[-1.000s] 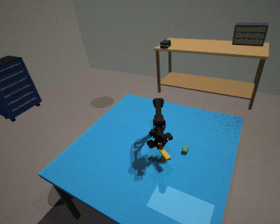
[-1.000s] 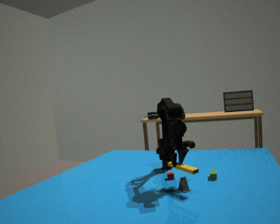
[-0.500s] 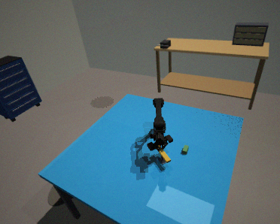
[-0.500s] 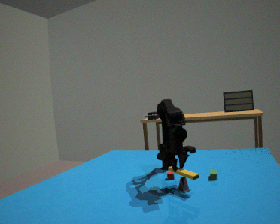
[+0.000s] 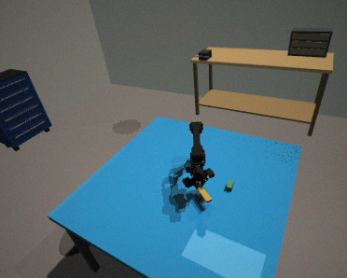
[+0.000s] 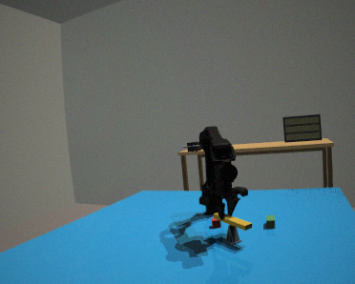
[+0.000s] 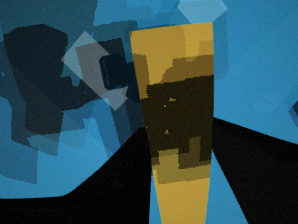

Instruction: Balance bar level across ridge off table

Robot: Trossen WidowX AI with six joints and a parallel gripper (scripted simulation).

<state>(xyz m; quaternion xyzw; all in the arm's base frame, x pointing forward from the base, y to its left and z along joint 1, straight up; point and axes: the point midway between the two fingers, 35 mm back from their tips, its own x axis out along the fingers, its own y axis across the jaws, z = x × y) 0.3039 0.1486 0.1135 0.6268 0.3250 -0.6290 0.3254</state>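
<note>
The yellow bar lies 2 cm ahead of my gripper tip and 3 cm to the left of it. The rest, counted from my gripper tip: small red block 12 cm behind, 8 cm to the right, 6 cm below; green block 15 cm behind, 15 cm to the left, 6 cm below.
</note>
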